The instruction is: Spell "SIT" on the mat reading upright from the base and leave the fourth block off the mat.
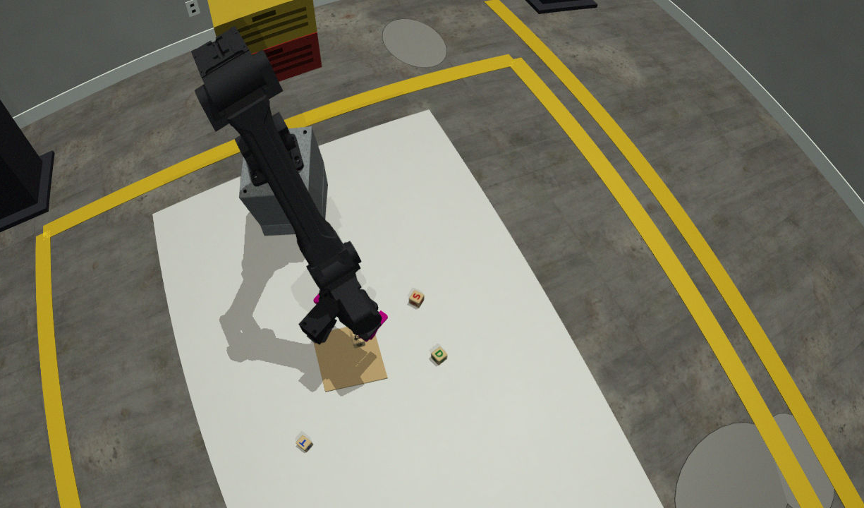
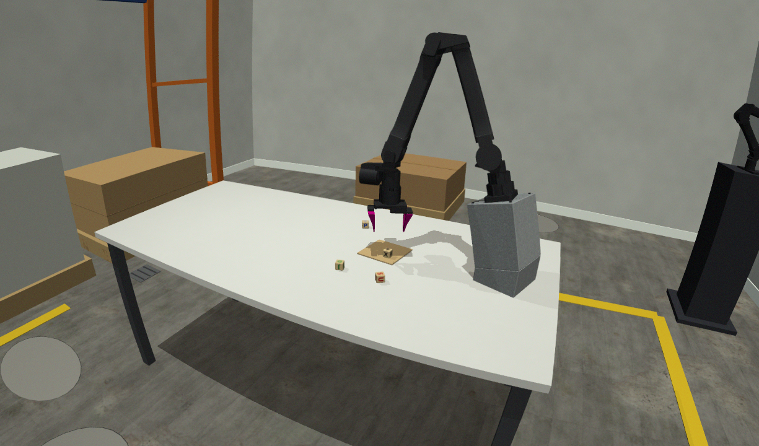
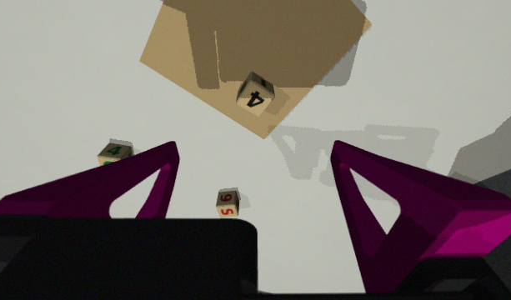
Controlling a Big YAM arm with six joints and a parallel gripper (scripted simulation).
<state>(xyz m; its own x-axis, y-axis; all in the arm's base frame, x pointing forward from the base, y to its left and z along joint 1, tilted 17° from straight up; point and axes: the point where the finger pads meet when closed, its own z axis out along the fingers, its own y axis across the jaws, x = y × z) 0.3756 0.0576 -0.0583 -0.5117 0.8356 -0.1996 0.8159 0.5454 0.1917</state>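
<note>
My gripper is now 90 mm above the I block. From my hand the other things lie so: S block (50 mm behind, 150 mm to the left, 90 mm below); then D block (100 mm ahead, 150 mm to the left, 90 mm below); then tan mat (30 mm ahead, 30 mm to the right, 100 mm below).
</note>
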